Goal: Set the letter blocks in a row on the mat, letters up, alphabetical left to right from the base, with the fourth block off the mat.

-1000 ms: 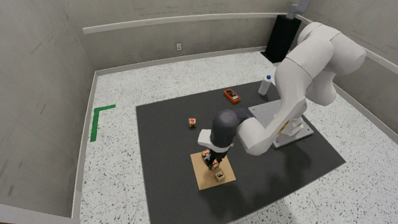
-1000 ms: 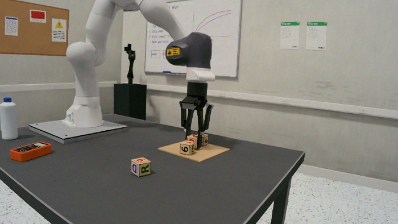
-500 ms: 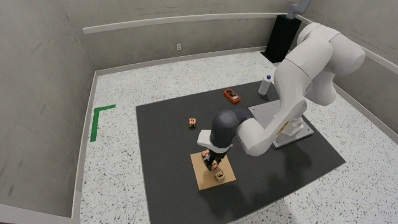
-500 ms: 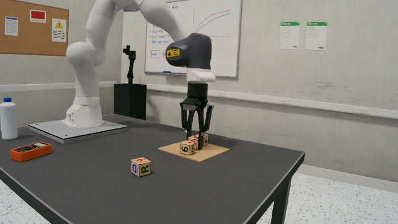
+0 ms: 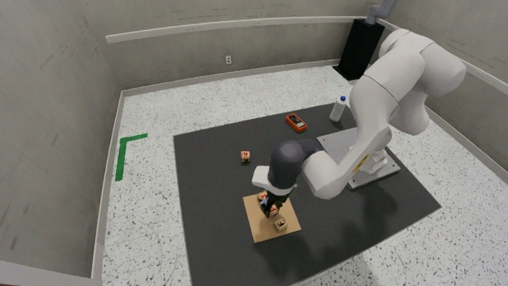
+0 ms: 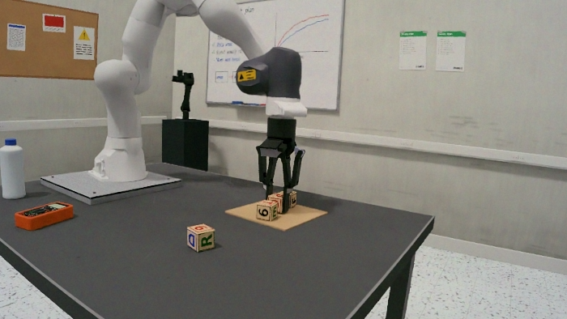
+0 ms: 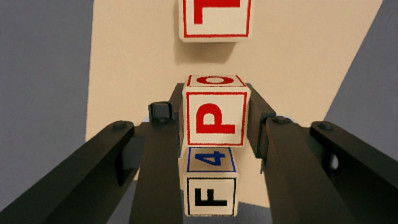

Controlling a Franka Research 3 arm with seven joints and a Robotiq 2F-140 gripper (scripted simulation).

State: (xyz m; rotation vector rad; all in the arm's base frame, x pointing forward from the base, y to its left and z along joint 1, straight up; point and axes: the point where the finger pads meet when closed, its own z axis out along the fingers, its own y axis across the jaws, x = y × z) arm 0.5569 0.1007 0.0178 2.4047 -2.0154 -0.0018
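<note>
Right now the tan mat is 4 cm below my hand. The rest, counted from my hand: white bottle (63 cm behind, 45 cm to the right, 4 cm above); orange meter (35 cm behind, 47 cm to the right, 3 cm below); T block (1 cm ahead, 7 cm to the right, 2 cm below).
</note>
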